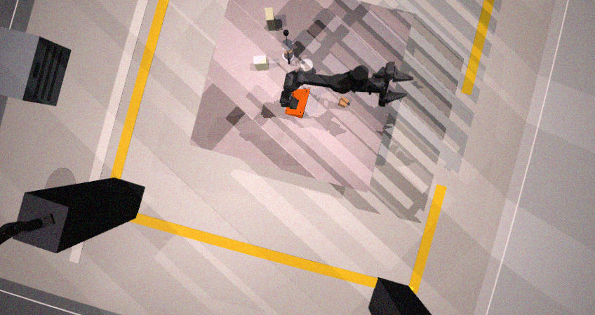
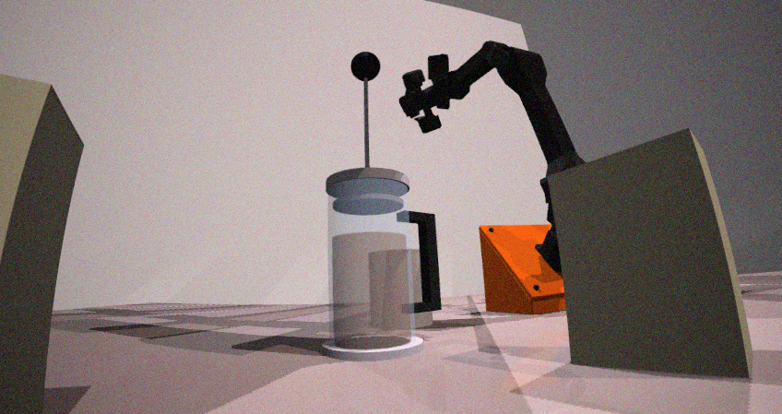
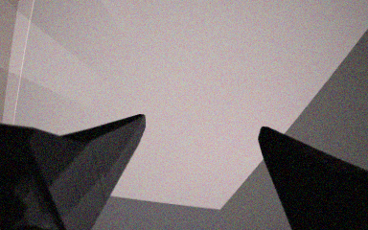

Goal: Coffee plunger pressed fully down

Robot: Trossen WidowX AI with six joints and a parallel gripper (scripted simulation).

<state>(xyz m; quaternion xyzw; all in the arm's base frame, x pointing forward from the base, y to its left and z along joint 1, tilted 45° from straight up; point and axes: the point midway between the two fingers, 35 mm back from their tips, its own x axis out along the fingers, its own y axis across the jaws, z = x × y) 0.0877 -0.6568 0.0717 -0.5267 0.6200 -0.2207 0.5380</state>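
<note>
The glass coffee press lies 590 mm to the left of my gripper tip, 470 mm below it and 230 mm ahead of it. Also, from my gripper tip: brown box: 580 mm below, 130 mm to the left, 40 mm ahead.
</note>
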